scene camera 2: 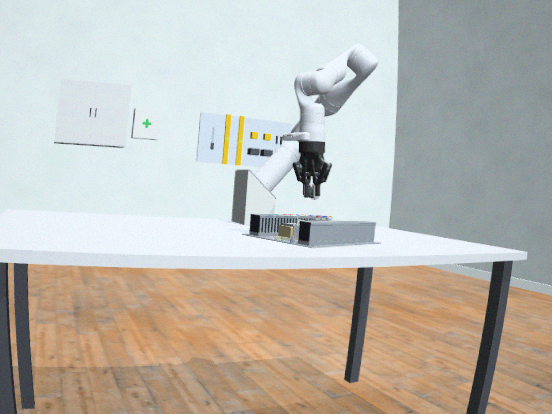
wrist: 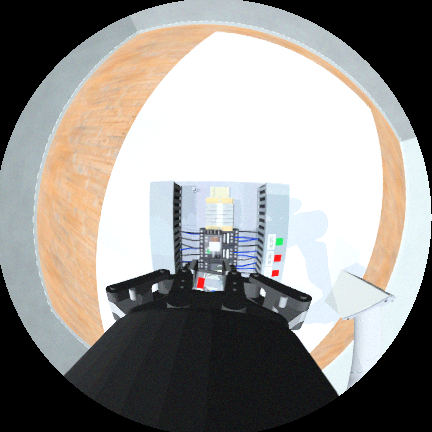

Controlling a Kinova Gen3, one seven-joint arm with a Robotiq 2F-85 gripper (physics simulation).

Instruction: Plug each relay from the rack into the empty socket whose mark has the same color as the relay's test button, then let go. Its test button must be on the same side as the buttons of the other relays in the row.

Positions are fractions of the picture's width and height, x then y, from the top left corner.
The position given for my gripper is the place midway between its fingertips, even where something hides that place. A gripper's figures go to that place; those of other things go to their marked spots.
My gripper (wrist: 0.48,0.62): 0.17 m from the lens. A base plate (wrist: 0.57,0.45) is 0.28 m from the lens.
